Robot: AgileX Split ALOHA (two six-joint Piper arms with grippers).
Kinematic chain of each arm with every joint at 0, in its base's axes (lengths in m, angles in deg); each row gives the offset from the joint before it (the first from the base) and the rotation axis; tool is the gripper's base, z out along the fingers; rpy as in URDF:
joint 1: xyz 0 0 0.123 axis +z
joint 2: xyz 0 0 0 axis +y
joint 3: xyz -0.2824 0 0.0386 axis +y
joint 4: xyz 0.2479 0 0.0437 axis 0.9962 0 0.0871
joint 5: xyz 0 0 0 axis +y
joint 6: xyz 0.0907 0 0.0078 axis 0.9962 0 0.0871
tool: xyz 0 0 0 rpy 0 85 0
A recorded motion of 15 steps. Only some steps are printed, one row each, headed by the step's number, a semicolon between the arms.
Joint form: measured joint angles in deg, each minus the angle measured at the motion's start. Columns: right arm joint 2, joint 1, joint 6, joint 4, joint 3, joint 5; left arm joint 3, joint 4, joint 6, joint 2, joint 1, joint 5.
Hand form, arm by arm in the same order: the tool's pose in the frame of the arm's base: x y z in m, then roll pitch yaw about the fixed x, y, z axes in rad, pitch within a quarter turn. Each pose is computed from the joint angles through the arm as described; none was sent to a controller.
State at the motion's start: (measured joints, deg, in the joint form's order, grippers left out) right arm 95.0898 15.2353 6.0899 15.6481 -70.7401 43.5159; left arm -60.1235 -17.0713 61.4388 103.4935 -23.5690 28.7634
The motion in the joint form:
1: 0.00 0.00 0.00 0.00 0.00 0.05; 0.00 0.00 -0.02 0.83 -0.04 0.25
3: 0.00 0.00 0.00 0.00 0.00 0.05; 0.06 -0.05 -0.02 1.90 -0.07 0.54
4: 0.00 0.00 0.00 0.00 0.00 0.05; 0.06 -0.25 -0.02 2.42 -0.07 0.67
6: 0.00 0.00 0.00 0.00 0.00 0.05; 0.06 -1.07 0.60 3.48 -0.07 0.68
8: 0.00 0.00 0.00 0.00 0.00 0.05; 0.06 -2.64 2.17 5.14 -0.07 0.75
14: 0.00 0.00 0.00 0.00 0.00 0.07; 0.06 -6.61 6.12 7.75 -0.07 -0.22
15: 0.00 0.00 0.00 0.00 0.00 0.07; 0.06 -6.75 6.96 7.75 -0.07 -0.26
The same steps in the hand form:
1: 0.3327 0.1082 0.2595 2.8096 0.4121 3.0780; 0.3158 -0.1522 0.1625 2.9353 0.3716 1.8521
3: 0.3327 0.1082 0.2595 2.8096 0.4121 3.0780; 0.3157 -0.1525 0.1556 2.9566 0.3570 1.8586
4: 0.3327 0.1082 0.2595 2.8096 0.4121 3.0780; 0.3157 -0.1528 0.1524 2.9679 0.3521 1.8642
6: 0.3327 0.1082 0.2595 2.8096 0.4121 3.0780; 0.3160 -0.1536 0.1460 2.9865 0.3464 1.8700
8: 0.3327 0.1082 0.2595 2.8096 0.4121 3.0780; 0.3162 -0.1549 0.1361 3.0152 0.3383 1.8724
14: 0.3327 0.1082 0.2595 2.8097 0.4118 3.0781; 0.3175 -0.1581 0.1212 3.0458 0.3449 1.8714
15: 0.3327 0.1082 0.2595 2.8097 0.4118 3.0781; 0.3176 -0.1582 0.1212 3.0411 0.3450 1.8580

